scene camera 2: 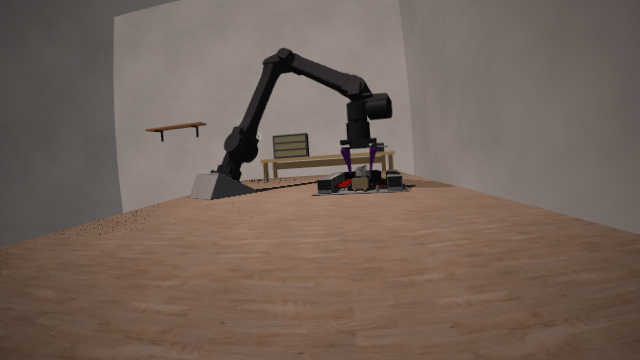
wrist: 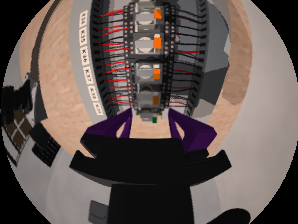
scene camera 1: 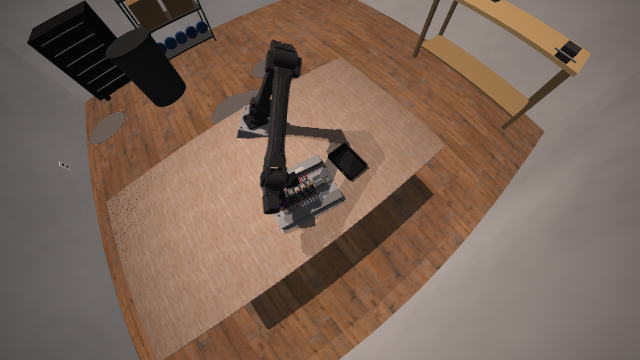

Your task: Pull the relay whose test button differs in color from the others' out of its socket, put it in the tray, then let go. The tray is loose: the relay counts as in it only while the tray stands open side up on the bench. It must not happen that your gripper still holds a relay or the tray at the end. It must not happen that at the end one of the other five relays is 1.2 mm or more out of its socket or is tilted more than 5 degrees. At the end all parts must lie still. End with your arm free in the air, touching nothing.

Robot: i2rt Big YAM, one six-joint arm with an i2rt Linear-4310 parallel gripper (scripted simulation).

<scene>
The pictures show: the gripper and a black tray.
The gripper shows as well in the wrist view.
</scene>
